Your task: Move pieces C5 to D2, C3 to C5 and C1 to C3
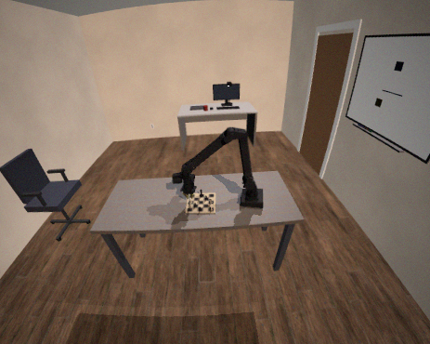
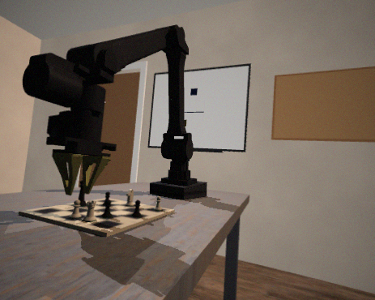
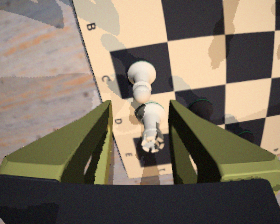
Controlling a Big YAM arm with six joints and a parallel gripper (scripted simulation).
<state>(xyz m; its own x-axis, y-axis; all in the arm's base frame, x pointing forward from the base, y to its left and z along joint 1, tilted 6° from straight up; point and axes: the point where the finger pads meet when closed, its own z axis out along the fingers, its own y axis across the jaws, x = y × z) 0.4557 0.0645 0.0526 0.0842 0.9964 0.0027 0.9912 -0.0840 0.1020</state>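
The white rook lies 30 mm to the left of my hand and 30 mm below it. Round my hand: tall black piece: 70 mm behind, 90 mm to the right, 20 mm below; then chessboard: 80 mm behind, 10 mm to the right, 50 mm below.
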